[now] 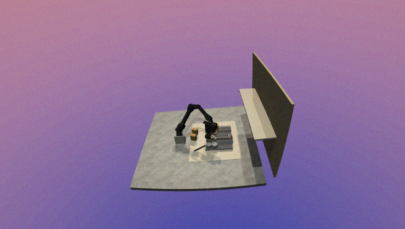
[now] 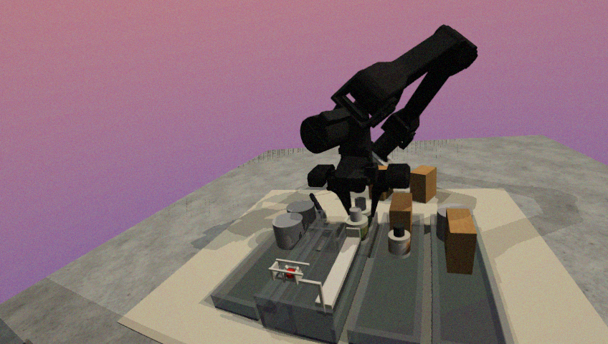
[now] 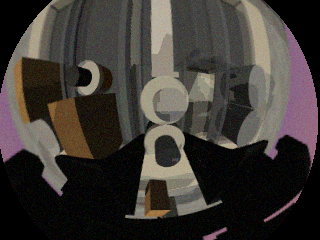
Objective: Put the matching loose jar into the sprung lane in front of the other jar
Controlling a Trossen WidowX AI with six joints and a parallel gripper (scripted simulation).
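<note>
The grey rack is 14 cm ahead of my gripper tip, 4 cm to the right of it and 1 cm below it. Also, from my gripper tip: pusher bar: 15 cm ahead, 5 cm to the right, 2 cm above; then black stick: 12 cm to the right, 11 cm behind, 3 cm below; then shelf: 50 cm ahead, 33 cm above, 5 cm to the right.
</note>
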